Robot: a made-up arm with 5 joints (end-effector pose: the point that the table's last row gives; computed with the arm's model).
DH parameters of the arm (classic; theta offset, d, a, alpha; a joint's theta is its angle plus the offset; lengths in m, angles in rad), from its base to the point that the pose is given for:
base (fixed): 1.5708 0.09 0 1.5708
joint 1: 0 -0.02 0.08 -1.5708
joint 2: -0.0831 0 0.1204 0
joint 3: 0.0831 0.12 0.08 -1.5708
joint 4: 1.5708 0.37 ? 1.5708
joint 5: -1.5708 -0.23 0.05 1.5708
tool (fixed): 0 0.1 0 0
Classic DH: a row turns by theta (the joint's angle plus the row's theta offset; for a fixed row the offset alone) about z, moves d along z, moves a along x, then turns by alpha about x.
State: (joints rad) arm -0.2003 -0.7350 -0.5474 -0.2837 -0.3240
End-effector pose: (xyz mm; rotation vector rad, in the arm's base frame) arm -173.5 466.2 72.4 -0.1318 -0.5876 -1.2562
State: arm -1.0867 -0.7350 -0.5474 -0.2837 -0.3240
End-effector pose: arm -173.5 281.1 -282.4 -0.8660 -1.1115 -0.9175
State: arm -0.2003 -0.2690 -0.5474 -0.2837 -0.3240
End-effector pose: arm -328.0 358.9 94.2 -0.0507 -0.5022 -0.8028
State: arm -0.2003 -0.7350 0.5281 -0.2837 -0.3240
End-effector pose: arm -309.1 104.8 145.8 0.0499 -0.3723 -0.2129
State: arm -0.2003 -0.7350 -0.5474 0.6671 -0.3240
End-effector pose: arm -117.2 523.0 268.1 -0.9350 0.0422 -1.1407
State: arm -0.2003 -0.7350 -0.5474 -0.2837 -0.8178
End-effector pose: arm -187.4 516.6 56.4 -0.4500 -1.0109 -1.2272
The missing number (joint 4, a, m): 0.09
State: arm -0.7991 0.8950 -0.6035 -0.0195 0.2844
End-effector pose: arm -345.9 31.6 211.6 -0.8099 0.3871 0.1628
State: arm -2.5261 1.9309 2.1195 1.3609 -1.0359
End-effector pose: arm 157.2 -98.0 -402.8 1.8524 0.8932 1.1458
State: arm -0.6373 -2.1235 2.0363 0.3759 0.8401
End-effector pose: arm -197.9 -11.7 283.0 -0.9116 0.7530 -0.5087
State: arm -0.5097 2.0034 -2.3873 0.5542 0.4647
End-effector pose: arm -441.0 130.3 270.9 -0.9374 0.4232 -0.6388
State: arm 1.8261 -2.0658 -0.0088 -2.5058 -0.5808
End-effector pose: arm 487.0 -25.1 318.8 -0.4419 0.4996 2.3211
